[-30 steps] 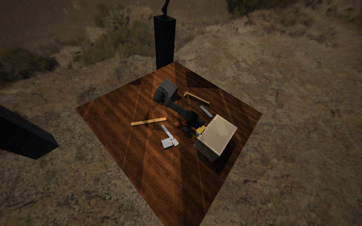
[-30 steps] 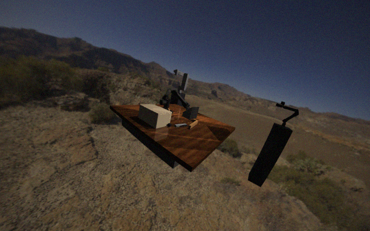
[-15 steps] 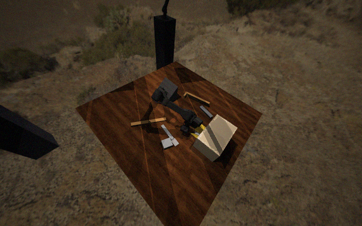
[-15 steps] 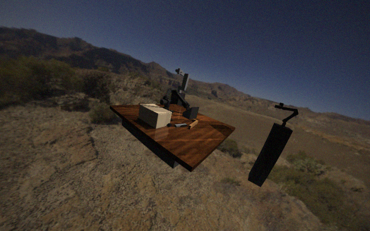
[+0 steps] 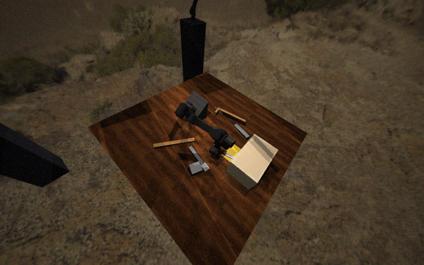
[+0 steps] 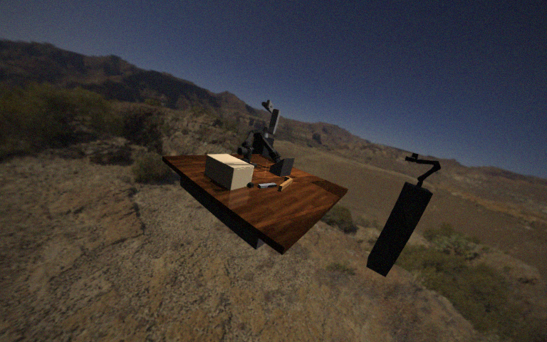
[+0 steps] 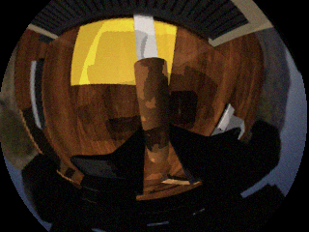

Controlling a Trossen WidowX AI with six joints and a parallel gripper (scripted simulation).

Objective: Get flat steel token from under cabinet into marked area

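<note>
Right now my gripper tip is 2 cm past the grey scraper and 16 cm to the left of it. Also, from my gripper tip: steel token 24 cm ahead, 10 cm to the left; grey block 22 cm to the right, 1 cm above; grey bar 4 cm ahead, 29 cm to the left.
</note>
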